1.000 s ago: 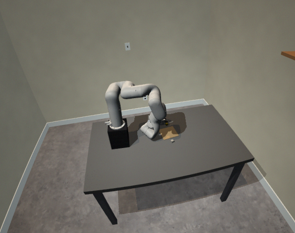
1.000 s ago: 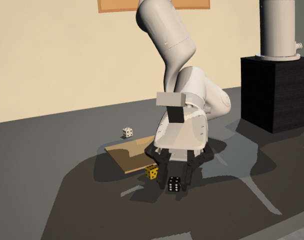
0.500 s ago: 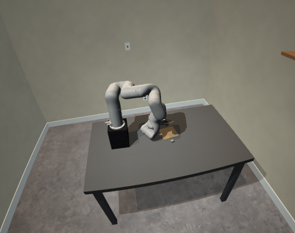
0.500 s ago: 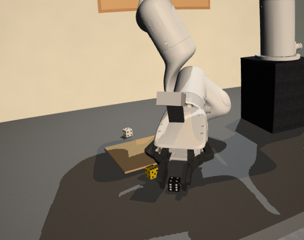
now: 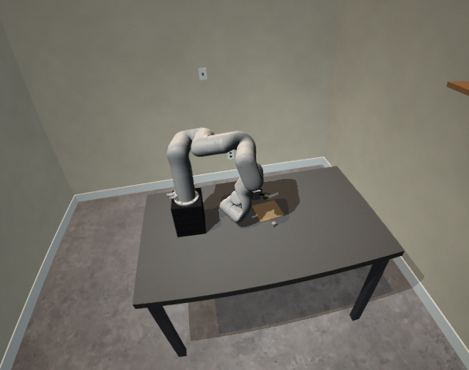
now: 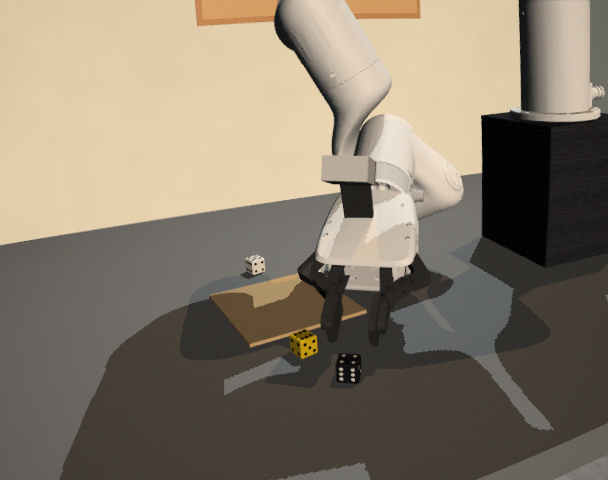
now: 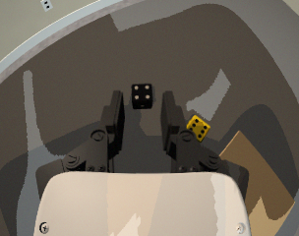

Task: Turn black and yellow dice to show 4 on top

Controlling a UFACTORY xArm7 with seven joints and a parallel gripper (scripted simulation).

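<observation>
Right now my hand is 20 mm short of the black die, 30 mm to the right of it and 30 mm above it. From my hand the other things lie so: tan mat: 10 mm ahead, 140 mm to the right, 40 mm below; then yellow die: 40 mm ahead, 30 mm to the right, 30 mm below; then white die: 260 mm to the right, 30 mm below.
</observation>
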